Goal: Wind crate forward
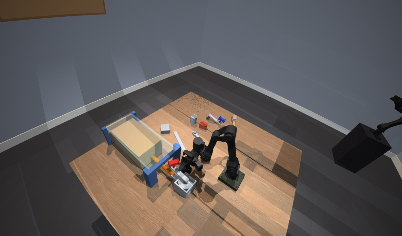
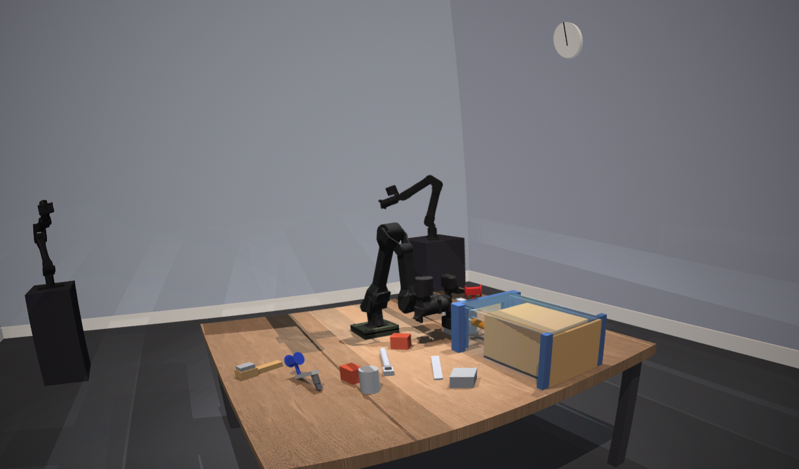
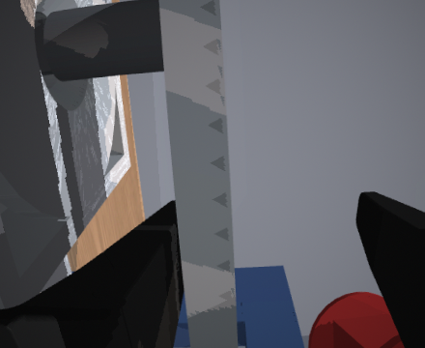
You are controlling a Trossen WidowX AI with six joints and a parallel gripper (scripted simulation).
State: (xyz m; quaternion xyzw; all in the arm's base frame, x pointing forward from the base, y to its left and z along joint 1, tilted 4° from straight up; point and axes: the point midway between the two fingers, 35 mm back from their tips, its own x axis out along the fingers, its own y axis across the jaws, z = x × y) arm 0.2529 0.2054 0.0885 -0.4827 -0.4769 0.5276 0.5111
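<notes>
My gripper tip is 1 cm short of the winch handle, 1 cm to the left of it and 1 cm above it. Also, from my gripper tip: red knob: 5 cm ahead, 2 cm to the right, 2 cm above; then grey winch: 6 cm behind, 1 cm to the right, 11 cm below; then blue frame: 11 cm ahead, 1 cm to the right, 3 cm below.
</notes>
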